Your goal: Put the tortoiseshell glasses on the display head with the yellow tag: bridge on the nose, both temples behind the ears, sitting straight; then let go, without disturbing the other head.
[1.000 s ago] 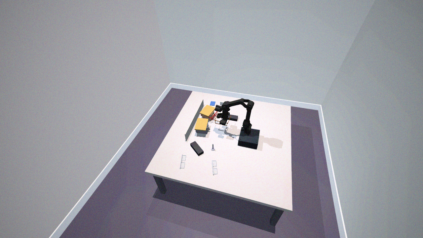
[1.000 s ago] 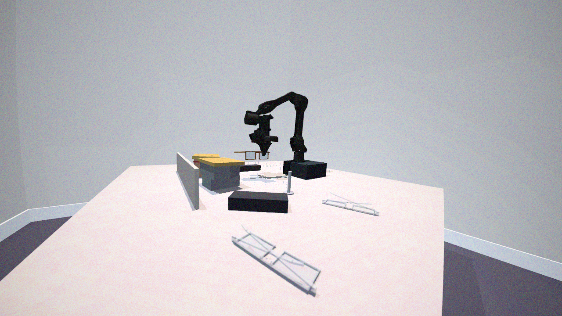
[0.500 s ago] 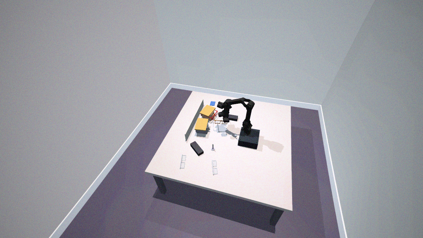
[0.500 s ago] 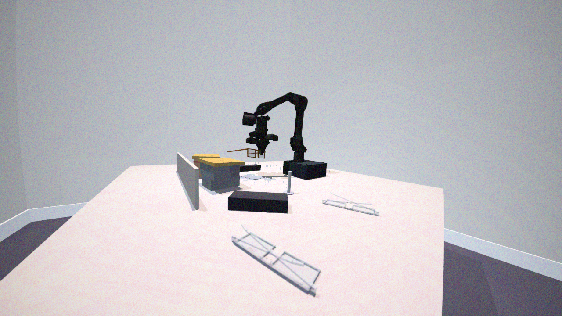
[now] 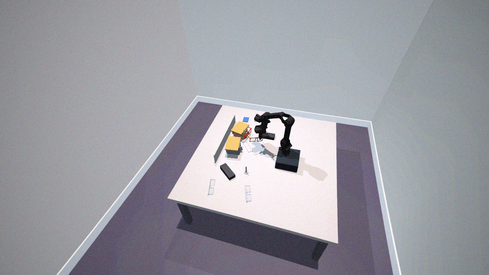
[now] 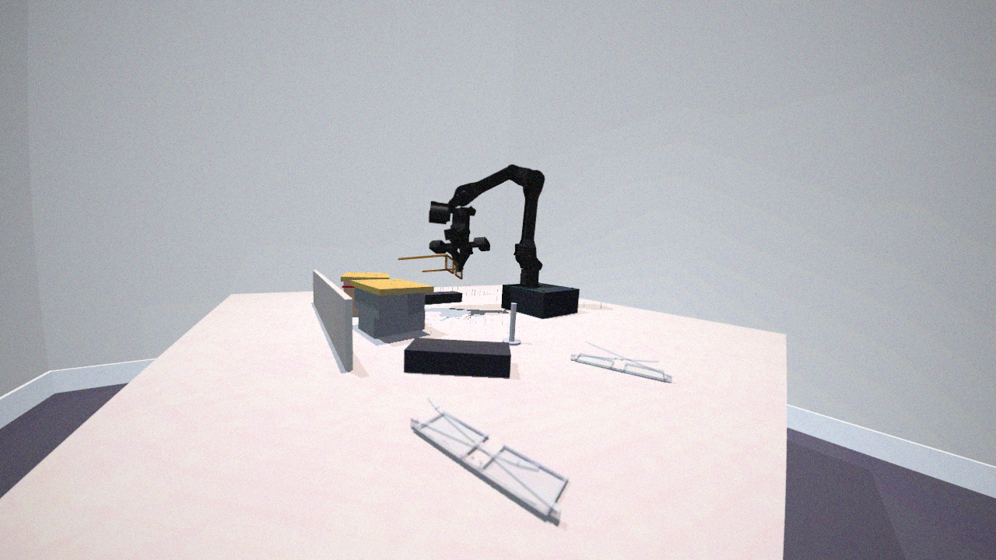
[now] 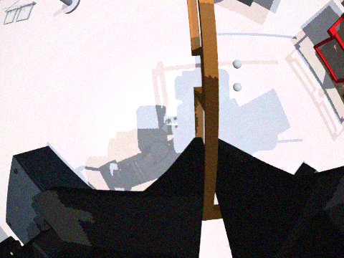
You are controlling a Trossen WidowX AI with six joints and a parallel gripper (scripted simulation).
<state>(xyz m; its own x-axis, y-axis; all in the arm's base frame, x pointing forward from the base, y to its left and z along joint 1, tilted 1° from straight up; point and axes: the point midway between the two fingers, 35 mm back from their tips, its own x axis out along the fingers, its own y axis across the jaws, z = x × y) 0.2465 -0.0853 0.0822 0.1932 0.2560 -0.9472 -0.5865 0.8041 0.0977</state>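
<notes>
Now: the grey display head 21 cm ahead of my gripper tip, 7 cm to the left of it and 7 cm below it. Round my gripper tip: blue tag: 40 cm to the right, 23 cm ahead, 13 cm below; grey wall panel: 35 cm ahead, 7 cm below, 4 cm to the right; thin post: 30 cm to the left, 10 cm below, 6 cm ahead.
</notes>
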